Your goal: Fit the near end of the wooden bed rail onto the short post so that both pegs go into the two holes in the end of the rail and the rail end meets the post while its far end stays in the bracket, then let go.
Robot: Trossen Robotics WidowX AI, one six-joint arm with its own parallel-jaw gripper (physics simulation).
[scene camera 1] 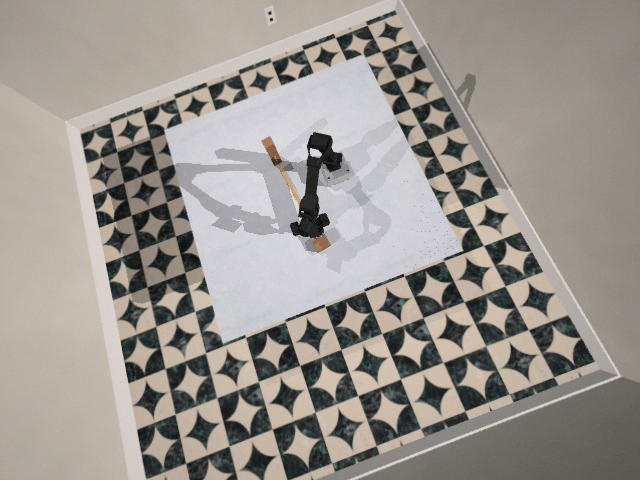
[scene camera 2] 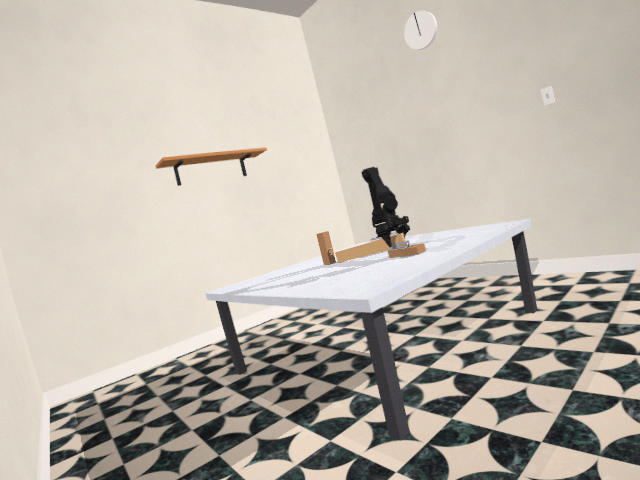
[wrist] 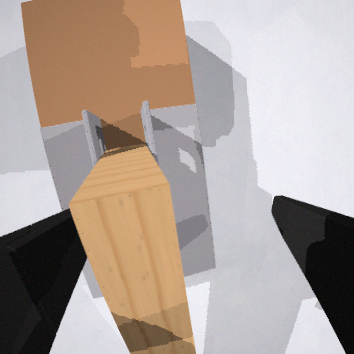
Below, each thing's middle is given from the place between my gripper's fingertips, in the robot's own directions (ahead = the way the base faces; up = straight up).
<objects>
The wooden bed rail (scene camera 2: 377, 246) lies 19 cm to the right of my hand and 1 cm above it.
</objects>
